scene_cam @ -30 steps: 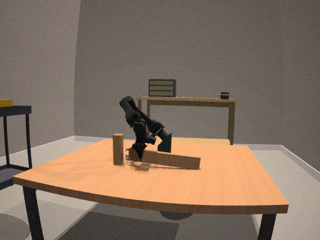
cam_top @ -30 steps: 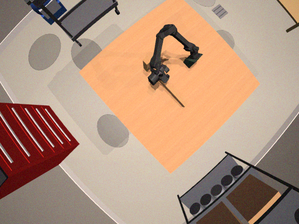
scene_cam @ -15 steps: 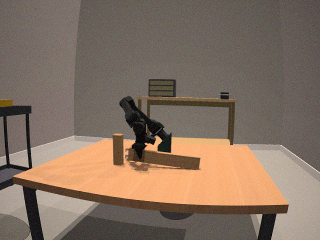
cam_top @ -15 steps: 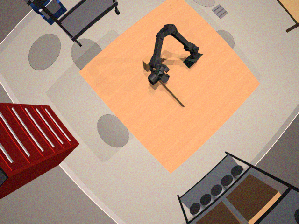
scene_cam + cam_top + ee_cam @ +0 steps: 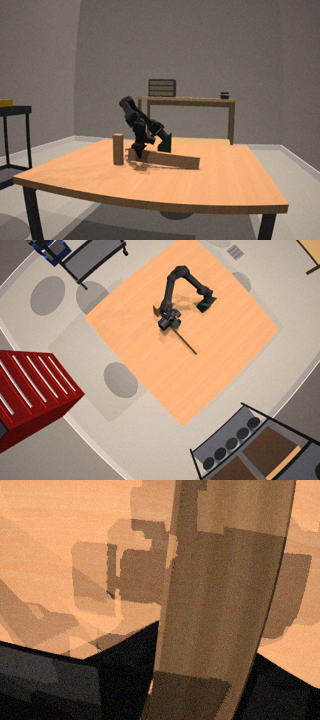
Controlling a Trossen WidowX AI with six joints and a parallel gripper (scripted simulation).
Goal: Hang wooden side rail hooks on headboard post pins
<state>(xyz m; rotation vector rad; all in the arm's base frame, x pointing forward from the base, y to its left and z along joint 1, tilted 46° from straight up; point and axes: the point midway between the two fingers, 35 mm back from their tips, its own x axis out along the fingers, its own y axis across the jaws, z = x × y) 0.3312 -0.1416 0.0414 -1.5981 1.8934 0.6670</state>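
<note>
The headboard post is 13 cm to the right of my gripper tip, 4 cm above it and 2 cm behind it.
</note>
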